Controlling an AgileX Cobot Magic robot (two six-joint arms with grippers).
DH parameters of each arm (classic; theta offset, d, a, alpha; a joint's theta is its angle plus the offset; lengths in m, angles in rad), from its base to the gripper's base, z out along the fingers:
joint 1: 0 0.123 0 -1.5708
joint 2: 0.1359 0 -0.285 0
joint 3: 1.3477 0 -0.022 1.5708
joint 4: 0 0.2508 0 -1.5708
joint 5: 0 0 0.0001 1.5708
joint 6: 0 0.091 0 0
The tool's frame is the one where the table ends.
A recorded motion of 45 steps. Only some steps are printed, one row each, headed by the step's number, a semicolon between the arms.
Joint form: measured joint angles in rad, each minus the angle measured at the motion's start. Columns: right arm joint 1, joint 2, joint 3, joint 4, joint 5, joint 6; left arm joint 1, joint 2, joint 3, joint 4, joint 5, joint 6.
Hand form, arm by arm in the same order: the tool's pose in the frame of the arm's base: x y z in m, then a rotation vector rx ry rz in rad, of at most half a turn. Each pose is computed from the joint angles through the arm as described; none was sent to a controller.
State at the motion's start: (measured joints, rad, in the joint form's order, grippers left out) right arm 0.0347 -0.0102 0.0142 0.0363 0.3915 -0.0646; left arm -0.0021 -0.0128 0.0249 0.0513 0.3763 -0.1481
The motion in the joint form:
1: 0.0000 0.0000 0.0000 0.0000 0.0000 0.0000; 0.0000 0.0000 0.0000 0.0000 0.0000 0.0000
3: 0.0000 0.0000 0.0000 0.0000 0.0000 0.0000; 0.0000 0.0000 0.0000 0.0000 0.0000 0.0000
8: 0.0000 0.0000 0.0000 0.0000 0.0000 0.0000; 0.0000 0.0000 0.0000 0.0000 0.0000 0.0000
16: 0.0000 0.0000 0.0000 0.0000 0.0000 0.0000; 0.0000 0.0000 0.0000 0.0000 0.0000 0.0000
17: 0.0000 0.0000 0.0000 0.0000 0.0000 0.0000; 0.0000 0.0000 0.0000 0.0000 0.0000 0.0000
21: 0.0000 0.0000 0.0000 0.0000 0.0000 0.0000; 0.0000 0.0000 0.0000 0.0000 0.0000 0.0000
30: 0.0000 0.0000 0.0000 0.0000 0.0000 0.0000; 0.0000 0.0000 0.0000 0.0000 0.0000 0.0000
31: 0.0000 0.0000 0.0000 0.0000 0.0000 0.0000; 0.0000 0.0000 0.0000 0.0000 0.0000 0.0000
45: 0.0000 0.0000 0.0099 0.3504 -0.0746 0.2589; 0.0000 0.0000 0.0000 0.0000 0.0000 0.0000
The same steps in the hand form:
1: 0.0520 0.0031 0.1738 -0.0713 1.8775 0.0155; 0.0525 0.0016 0.1717 -0.1049 1.8689 -0.0530
3: 0.0520 0.0031 0.1738 -0.0713 1.8775 0.0155; 0.0525 0.0016 0.1717 -0.1049 1.8689 -0.0530
8: 0.0520 0.0031 0.1738 -0.0713 1.8775 0.0155; 0.0525 0.0016 0.1717 -0.1049 1.8689 -0.0530
16: 0.0520 0.0031 0.1738 -0.0713 1.8775 0.0155; 0.0525 0.0016 0.1717 -0.1049 1.8689 -0.0530
17: 0.0520 0.0031 0.1738 -0.0713 1.8775 0.0155; 0.0525 0.0016 0.1717 -0.1049 1.8689 -0.0530
21: 0.0520 0.0031 0.1738 -0.0713 1.8775 0.0155; 0.0525 0.0016 0.1717 -0.1049 1.8689 -0.0530
30: 0.0520 0.0031 0.1738 -0.0713 1.8775 0.0155; 0.0525 0.0016 0.1717 -0.1049 1.8689 -0.0530
31: 0.0520 0.0031 0.1738 -0.0713 1.8775 0.0155; 0.0525 0.0016 0.1717 -0.1049 1.8689 -0.0530
45: 0.0535 0.0126 0.1791 0.3929 1.7797 0.5316; 0.0525 0.0016 0.1717 -0.1049 1.8689 -0.0530

